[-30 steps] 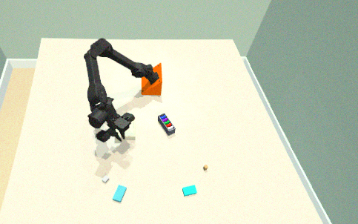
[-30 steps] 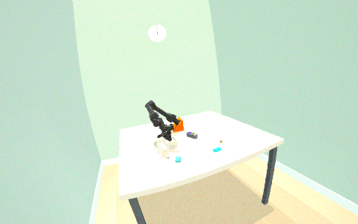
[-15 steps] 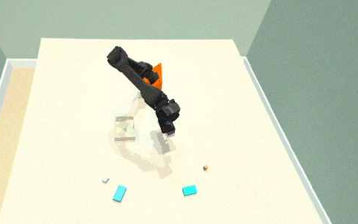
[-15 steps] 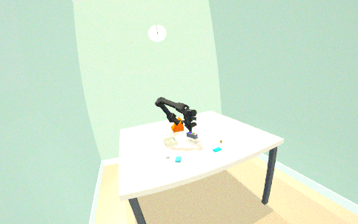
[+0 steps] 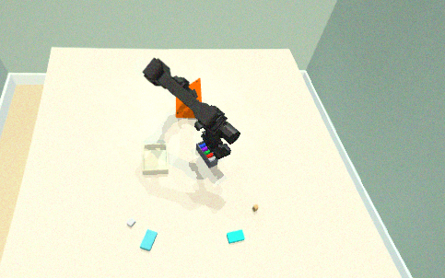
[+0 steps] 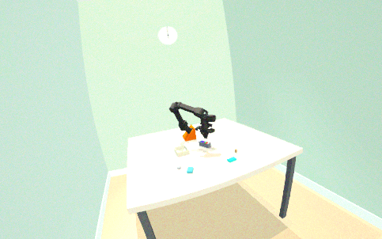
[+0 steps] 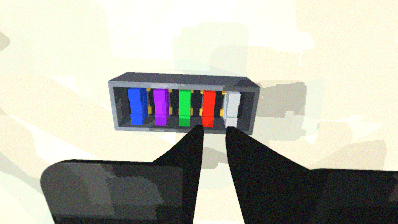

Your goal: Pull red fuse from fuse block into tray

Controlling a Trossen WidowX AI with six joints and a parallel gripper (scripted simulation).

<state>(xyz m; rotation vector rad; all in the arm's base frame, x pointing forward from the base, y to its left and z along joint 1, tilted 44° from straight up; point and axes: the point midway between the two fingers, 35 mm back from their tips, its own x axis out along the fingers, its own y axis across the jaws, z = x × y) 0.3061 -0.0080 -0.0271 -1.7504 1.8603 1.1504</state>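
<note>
The red fuse is 50 mm below my gripper tip. Also, from my gripper tip: purple fuse (40 mm behind, 10 mm to the right, 50 mm below); green fuse (20 mm behind, 10 mm to the right, 50 mm below); white fuse (20 mm ahead, 10 mm to the left, 50 mm below).
</note>
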